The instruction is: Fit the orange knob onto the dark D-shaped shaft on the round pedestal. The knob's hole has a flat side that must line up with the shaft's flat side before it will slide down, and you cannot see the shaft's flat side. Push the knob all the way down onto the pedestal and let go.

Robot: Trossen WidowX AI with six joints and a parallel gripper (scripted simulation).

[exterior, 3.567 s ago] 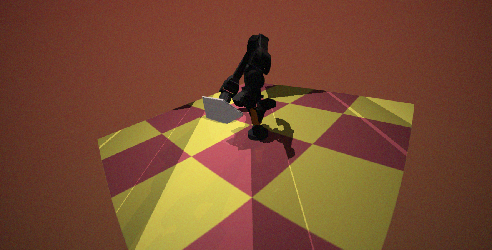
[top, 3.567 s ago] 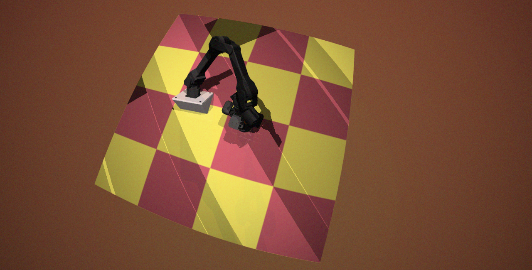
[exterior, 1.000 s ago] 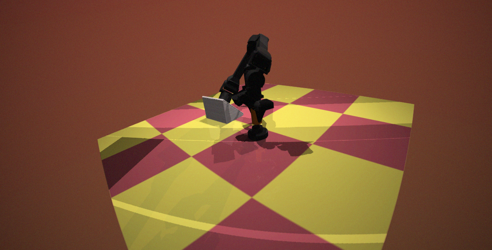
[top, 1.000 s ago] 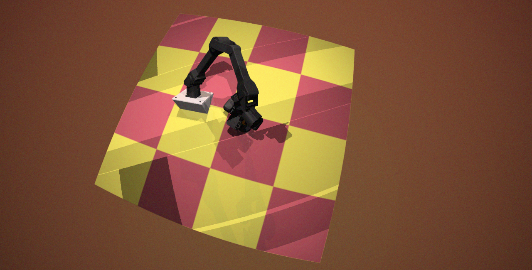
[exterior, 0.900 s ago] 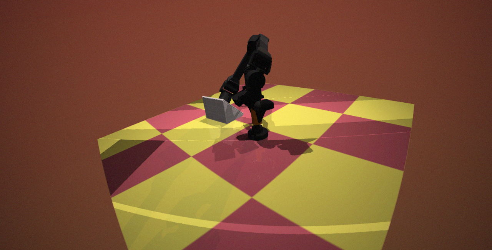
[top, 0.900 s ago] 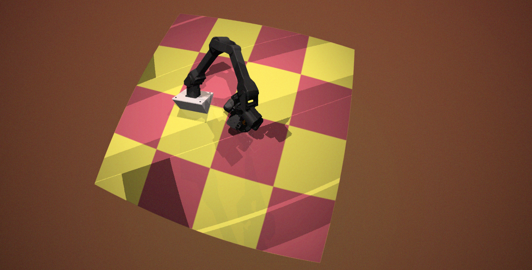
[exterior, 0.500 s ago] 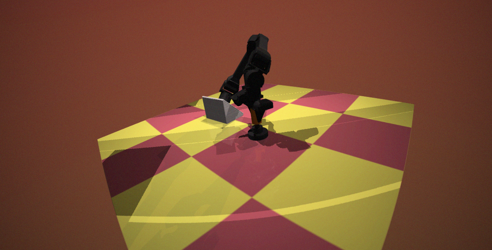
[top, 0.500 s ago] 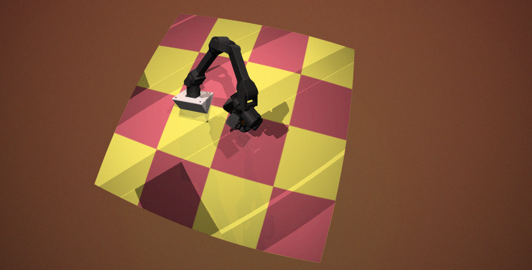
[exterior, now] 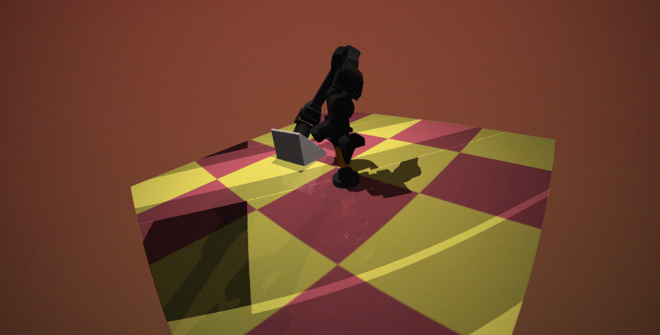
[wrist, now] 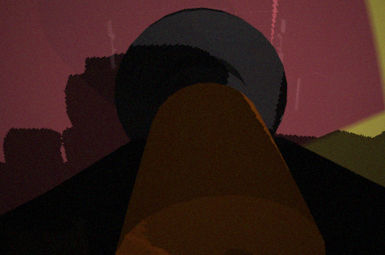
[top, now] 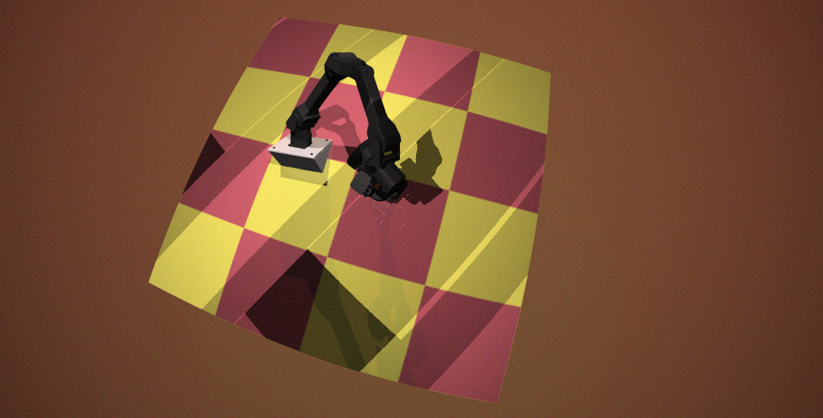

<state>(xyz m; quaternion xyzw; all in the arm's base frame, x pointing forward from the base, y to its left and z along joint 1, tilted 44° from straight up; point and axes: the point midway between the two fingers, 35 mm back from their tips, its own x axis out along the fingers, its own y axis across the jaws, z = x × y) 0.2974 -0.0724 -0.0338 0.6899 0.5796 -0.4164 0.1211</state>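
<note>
The round dark pedestal lies 4 cm below my gripper tip. Round my gripper tip: orange knob: 2 cm above.
</note>
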